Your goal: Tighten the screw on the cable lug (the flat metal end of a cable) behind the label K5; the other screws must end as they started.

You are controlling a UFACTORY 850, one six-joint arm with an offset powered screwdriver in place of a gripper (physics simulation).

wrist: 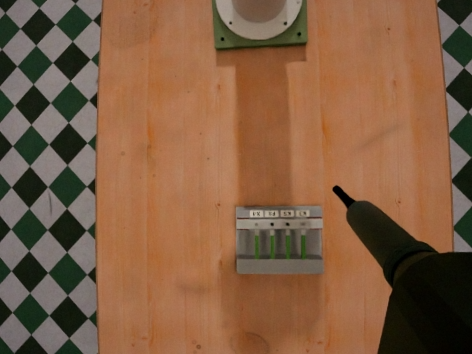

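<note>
A grey terminal block lies right of centre in the lower half of the wrist view. It bears a row of four small white labels, upside down in this view. The third from the left looks like K5, though the print is small. Behind it a small dark screw spot shows on the light metal strip, above a green cable. Screw heights cannot be made out. My gripper, a dark powered screwdriver, points in from the lower right; its tip is apart from the block, up and to the right of it in the view.
Another dark screw spot shows beside the K5 one, with fainter spots at the outer cables. A green base plate with a round white flange stands at the top of the wooden table. Checkered floor shows beyond the table edges.
</note>
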